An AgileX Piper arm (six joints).
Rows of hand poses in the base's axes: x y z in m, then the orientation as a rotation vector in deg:
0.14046, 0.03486, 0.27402, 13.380, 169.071, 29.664
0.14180, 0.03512, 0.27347, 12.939, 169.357, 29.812
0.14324, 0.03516, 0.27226, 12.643, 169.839, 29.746
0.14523, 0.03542, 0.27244, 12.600, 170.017, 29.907
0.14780, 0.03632, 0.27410, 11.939, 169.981, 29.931
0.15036, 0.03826, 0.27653, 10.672, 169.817, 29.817
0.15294, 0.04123, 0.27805, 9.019, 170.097, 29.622
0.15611, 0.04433, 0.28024, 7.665, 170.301, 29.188
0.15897, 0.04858, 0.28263, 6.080, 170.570, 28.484
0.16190, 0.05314, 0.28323, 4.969, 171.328, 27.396
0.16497, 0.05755, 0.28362, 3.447, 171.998, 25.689
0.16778, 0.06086, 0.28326, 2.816, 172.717, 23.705
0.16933, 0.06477, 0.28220, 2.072, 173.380, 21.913
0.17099, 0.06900, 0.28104, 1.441, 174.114, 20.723
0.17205, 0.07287, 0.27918, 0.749, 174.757, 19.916
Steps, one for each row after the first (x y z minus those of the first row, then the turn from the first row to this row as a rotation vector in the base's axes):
0.00134, 0.00026, -0.00055, 0.064, 0.211, 0.353
0.00278, 0.00030, -0.00176, -0.015, 0.615, 0.638
0.00477, 0.00056, -0.00158, 0.082, 0.797, 0.715
0.00734, 0.00146, 0.00008, 0.066, 0.646, 1.129
0.00990, 0.00340, 0.00251, -0.066, 0.253, 1.895
0.01248, 0.00637, 0.00403, -0.287, 0.226, 2.995
0.01565, 0.00947, 0.00622, -0.648, 0.162, 3.873
0.01851, 0.01372, 0.00861, -1.200, 0.109, 4.895
0.02144, 0.01828, 0.00921, -1.996, 0.579, 5.678
0.02451, 0.02269, 0.00960, -3.210, 0.867, 6.668
0.02732, 0.02600, 0.00924, -4.559, 1.325, 7.078
0.02887, 0.02991, 0.00818, -5.778, 1.751, 7.565
0.03053, 0.03414, 0.00702, -6.591, 2.319, 8.028
0.03159, 0.03801, 0.00516, -7.151, 2.822, 8.537

